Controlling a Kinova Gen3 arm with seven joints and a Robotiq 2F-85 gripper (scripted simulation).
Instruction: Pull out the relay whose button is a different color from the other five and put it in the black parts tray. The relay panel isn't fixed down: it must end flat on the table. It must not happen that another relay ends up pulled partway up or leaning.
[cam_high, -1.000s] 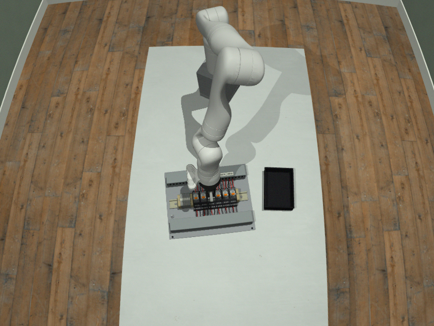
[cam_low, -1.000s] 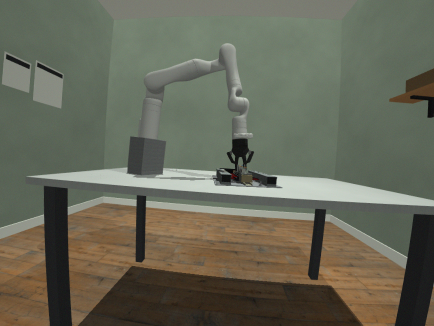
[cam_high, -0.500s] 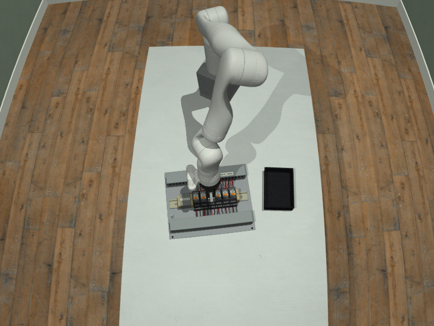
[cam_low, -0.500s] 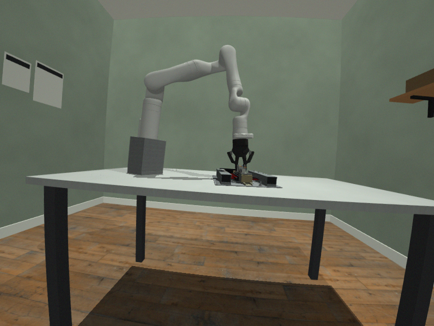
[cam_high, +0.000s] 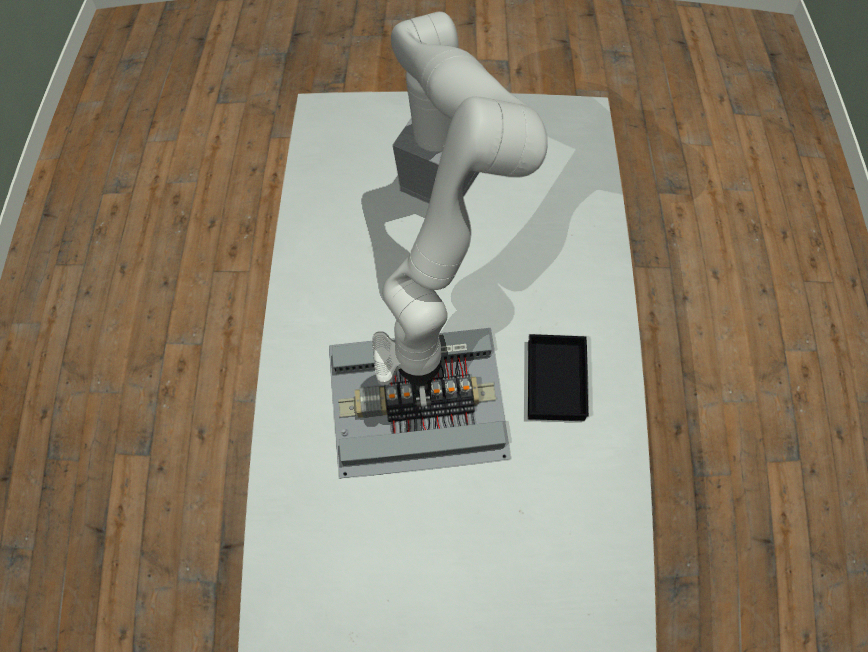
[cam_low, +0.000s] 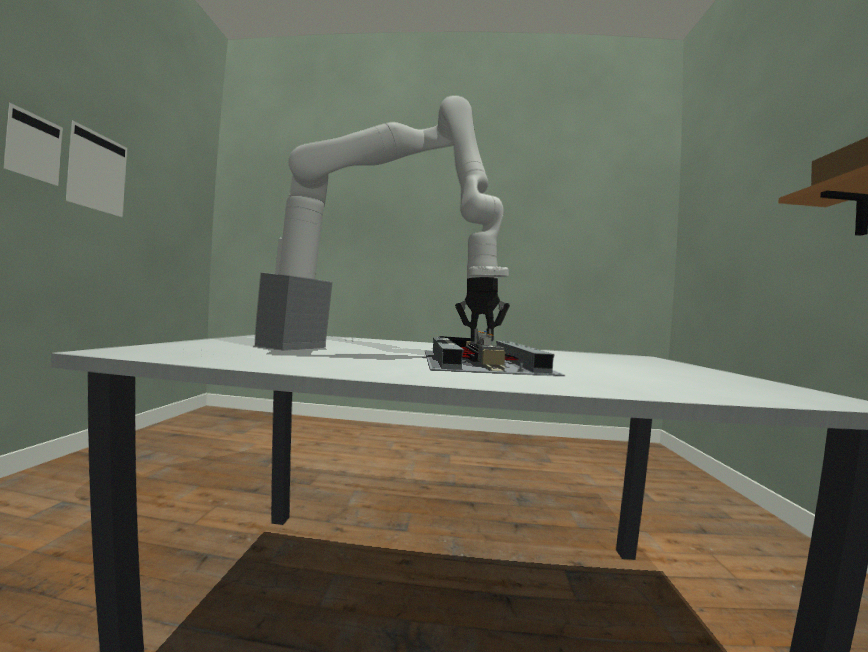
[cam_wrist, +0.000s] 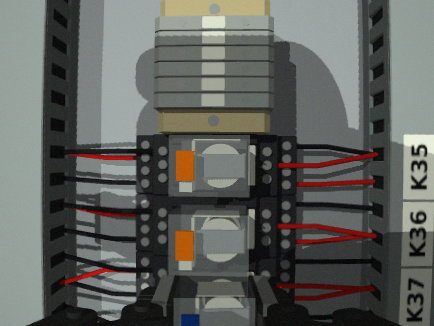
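My hand is 10 mm above the blue-button relay. From my hand the other things lie so: black parts tray 260 mm to the left, 50 mm behind, 40 mm below; then grey relay panel 40 mm below, 10 mm to the right.
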